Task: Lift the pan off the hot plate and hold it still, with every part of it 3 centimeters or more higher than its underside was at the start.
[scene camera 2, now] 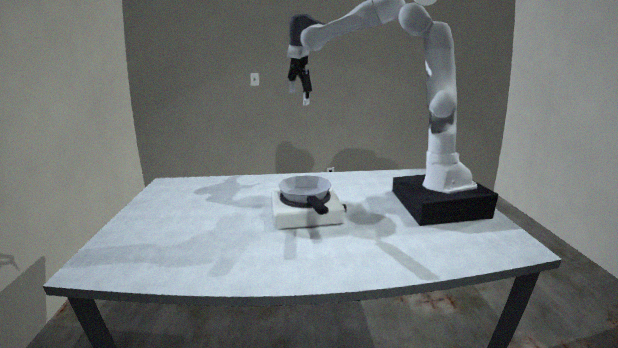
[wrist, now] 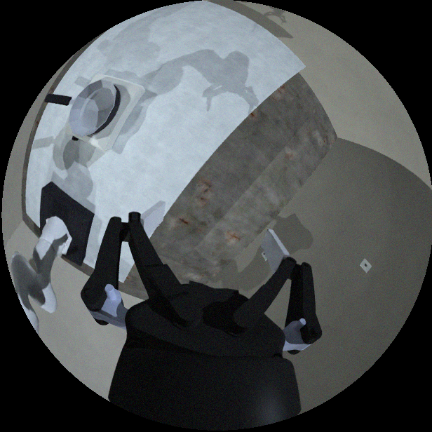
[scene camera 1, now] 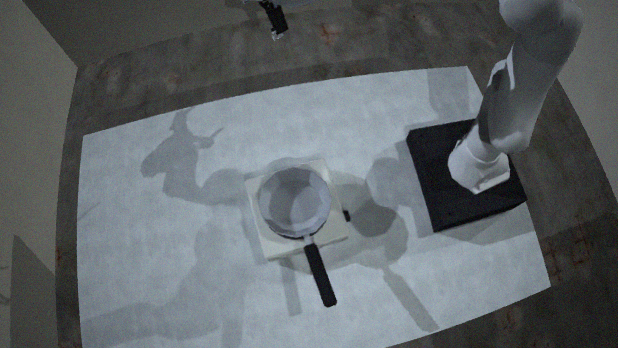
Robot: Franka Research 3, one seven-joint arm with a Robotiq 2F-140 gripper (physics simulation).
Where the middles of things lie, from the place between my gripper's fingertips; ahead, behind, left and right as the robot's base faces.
Scene:
Right now my hand is 3 cm past the hot plate (scene camera 1: 275, 246), 41 cm to the right of it and 35 cm above it. From my hand the other things lie so: grey pan (scene camera 1: 295, 202) 3 cm behind, 51 cm to the left, 27 cm below.

